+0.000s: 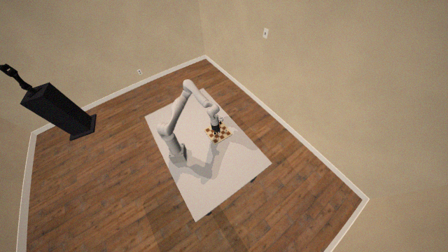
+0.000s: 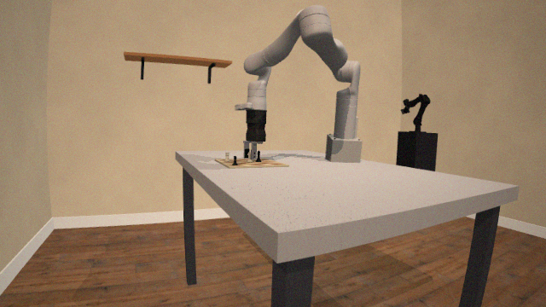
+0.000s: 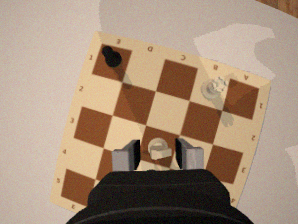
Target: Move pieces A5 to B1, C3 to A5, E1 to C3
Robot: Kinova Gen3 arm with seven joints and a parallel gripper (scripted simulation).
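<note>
My gripper is now 30 mm above the chessboard.
</note>
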